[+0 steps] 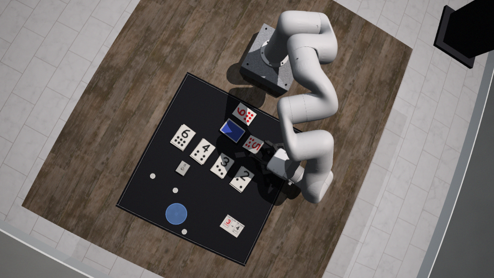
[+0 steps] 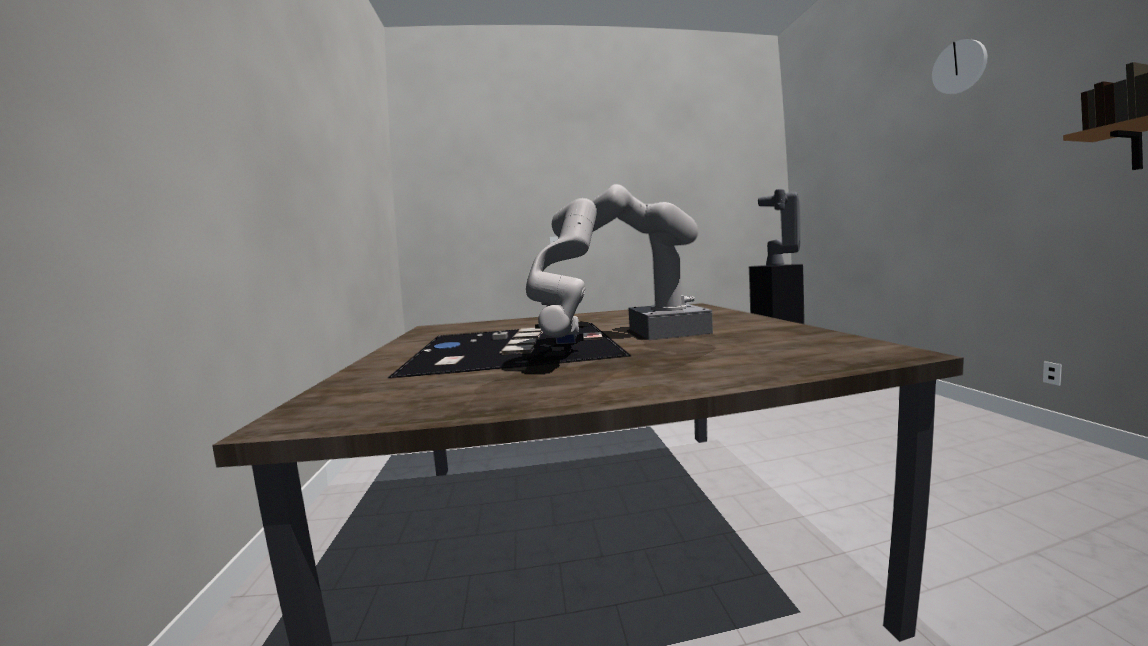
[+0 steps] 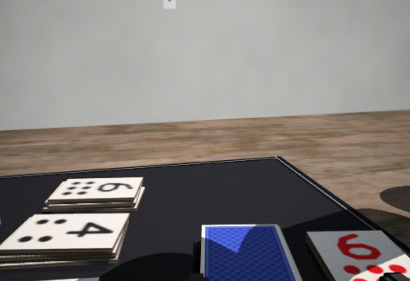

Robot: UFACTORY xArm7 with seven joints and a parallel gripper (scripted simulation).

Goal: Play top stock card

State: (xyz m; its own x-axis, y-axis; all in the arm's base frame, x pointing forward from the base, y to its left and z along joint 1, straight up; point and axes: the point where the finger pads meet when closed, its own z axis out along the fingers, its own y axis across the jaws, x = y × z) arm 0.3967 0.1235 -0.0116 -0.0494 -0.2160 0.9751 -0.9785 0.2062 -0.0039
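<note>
My gripper is now 140 mm short of the black 2 card, 20 mm to the left of it and 60 mm above it. The rest, counted from my hand: black 4 card: 110 mm ahead, 220 mm to the right, 50 mm below; black 3 card: 130 mm ahead, 120 mm to the right, 60 mm below; black mat: 150 mm ahead, 140 mm to the right, 80 mm below.
</note>
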